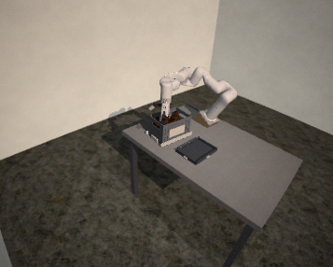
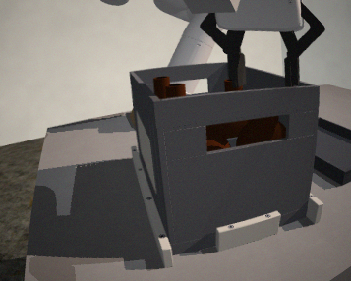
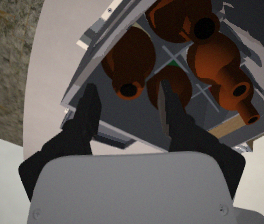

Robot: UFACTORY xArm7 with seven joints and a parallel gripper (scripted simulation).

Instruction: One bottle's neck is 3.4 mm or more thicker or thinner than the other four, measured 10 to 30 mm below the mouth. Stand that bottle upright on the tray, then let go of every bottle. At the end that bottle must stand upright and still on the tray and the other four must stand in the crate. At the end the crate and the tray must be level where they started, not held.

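Now: the dark grey crate 90 mm behind my hand, 30 mm to the right of it and 100 mm below it. The rest, counted from my hand: dark flat tray 100 mm behind, 260 mm to the left, 170 mm below; then glass bottle 190 mm behind, 60 mm to the right, 100 mm below.
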